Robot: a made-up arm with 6 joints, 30 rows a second.
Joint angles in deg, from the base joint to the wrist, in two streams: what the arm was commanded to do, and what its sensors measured. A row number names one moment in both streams.
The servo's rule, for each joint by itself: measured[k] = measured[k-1] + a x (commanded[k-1-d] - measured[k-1]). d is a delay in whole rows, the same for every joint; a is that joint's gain. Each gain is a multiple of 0.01, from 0.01 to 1. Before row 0 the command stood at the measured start. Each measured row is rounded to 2 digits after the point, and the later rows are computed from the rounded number. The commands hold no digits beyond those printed.
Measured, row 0:
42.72, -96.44, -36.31, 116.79, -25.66, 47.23
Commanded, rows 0 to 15:
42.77, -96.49, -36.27, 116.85, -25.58, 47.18
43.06, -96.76, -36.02, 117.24, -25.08, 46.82
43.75, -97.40, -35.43, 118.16, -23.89, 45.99
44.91, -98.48, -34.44, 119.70, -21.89, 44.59
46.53, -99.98, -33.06, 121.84, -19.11, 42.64
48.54, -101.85, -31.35, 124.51, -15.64, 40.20
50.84, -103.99, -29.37, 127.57, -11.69, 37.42
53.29, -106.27, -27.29, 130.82, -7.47, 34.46
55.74, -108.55, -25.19, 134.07, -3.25, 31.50
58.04, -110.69, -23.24, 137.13, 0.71, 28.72
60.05, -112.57, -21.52, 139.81, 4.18, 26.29
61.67, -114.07, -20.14, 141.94, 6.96, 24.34
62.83, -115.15, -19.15, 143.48, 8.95, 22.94
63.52, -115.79, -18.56, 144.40, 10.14, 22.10
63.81, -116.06, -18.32, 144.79, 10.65, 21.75
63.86, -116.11, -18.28, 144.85, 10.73, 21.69
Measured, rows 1 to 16:
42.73, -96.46, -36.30, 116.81, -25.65, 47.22
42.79, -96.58, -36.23, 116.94, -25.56, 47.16
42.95, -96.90, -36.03, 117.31, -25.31, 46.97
43.28, -97.52, -35.63, 118.03, -24.80, 46.59
43.83, -98.48, -34.99, 119.17, -23.95, 45.96
44.63, -99.79, -34.08, 120.77, -22.70, 45.04
45.69, -101.43, -32.90, 122.81, -21.05, 43.82
46.98, -103.32, -31.50, 125.21, -19.01, 42.32
48.47, -105.36, -29.92, 127.87, -16.65, 40.59
50.10, -107.44, -28.25, 130.65, -14.05, 38.69
51.79, -109.44, -26.57, 133.40, -11.32, 36.71
53.47, -111.25, -24.96, 135.96, -8.58, 34.73
55.06, -112.77, -23.51, 138.22, -5.95, 32.84
56.50, -113.95, -22.27, 140.07, -3.54, 31.12
57.74, -114.77, -21.28, 141.49, -1.41, 29.62
58.78, -115.29, -20.53, 142.50, 0.41, 28.35
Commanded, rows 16 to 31:
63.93, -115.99, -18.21, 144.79, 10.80, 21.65
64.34, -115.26, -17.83, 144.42, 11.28, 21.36
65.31, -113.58, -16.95, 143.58, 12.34, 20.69
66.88, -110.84, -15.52, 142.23, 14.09, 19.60
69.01, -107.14, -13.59, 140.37, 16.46, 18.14
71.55, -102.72, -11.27, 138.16, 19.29, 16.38
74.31, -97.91, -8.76, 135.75, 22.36, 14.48
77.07, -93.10, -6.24, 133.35, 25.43, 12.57
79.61, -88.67, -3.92, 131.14, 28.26, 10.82
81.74, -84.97, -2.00, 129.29, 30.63, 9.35
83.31, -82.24, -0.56, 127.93, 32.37, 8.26
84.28, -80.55, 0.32, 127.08, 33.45, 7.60
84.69, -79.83, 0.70, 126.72, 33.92, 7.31
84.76, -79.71, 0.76, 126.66, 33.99, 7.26
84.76, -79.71, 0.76, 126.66, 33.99, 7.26
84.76, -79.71, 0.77, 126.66, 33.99, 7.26
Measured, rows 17 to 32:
59.66, -115.56, -19.95, 143.19, 1.97, 27.28
60.46, -115.44, -19.42, 143.56, 3.37, 26.33
61.28, -114.71, -18.80, 143.57, 4.72, 25.43
62.23, -113.20, -17.98, 143.17, 6.13, 24.50
63.38, -110.84, -16.88, 142.33, 7.68, 23.48
64.77, -107.67, -15.48, 141.08, 9.42, 22.34
66.39, -103.86, -13.80, 139.48, 11.36, 21.08
68.21, -99.66, -11.91, 137.64, 13.47, 19.72
70.15, -95.37, -9.91, 135.69, 15.69, 18.30
72.12, -91.31, -7.93, 133.77, 17.93, 16.87
74.02, -87.77, -6.09, 132.02, 20.10, 15.49
75.76, -84.95, -4.49, 130.54, 22.10, 14.23
77.28, -82.95, -3.19, 129.39, 23.87, 13.12
78.55, -81.69, -2.20, 128.57, 25.39, 12.18
79.61, -80.92, -1.46, 128.00, 26.68, 11.39
80.49, -80.45, -0.90, 127.60, 27.78, 10.73

